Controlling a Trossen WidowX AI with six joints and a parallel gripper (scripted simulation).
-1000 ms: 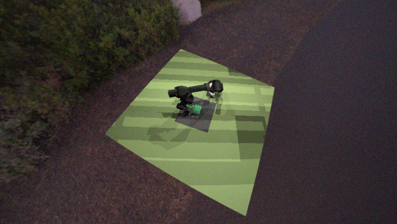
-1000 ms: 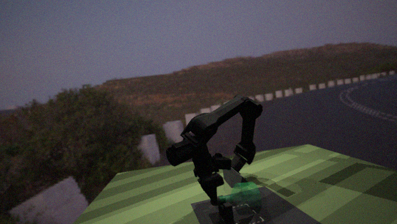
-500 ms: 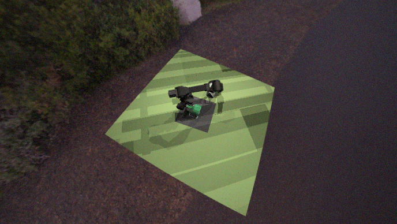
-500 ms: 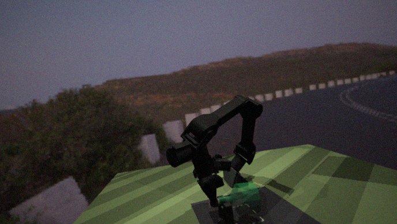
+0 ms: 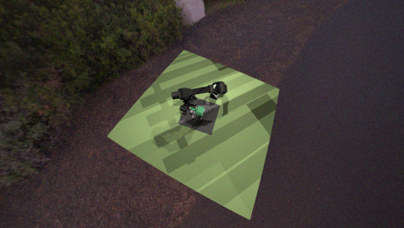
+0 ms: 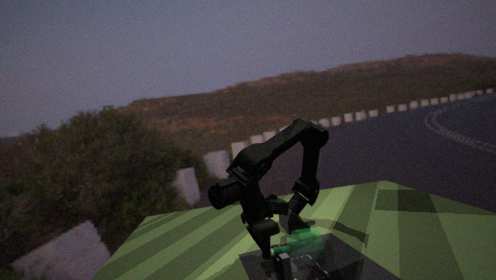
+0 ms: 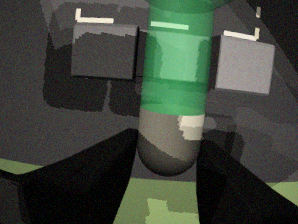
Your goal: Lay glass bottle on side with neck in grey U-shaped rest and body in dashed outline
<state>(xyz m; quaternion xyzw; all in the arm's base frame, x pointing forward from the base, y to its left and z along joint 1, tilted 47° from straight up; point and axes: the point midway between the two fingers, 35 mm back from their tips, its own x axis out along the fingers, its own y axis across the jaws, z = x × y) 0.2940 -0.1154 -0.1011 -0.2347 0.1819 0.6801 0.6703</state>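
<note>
The green glass bottle is 10 mm behind my gripper tip and 50 mm to the left of it. Round my gripper tip: dark grey mat (10 mm behind, 110 mm to the left, 60 mm below).
</note>
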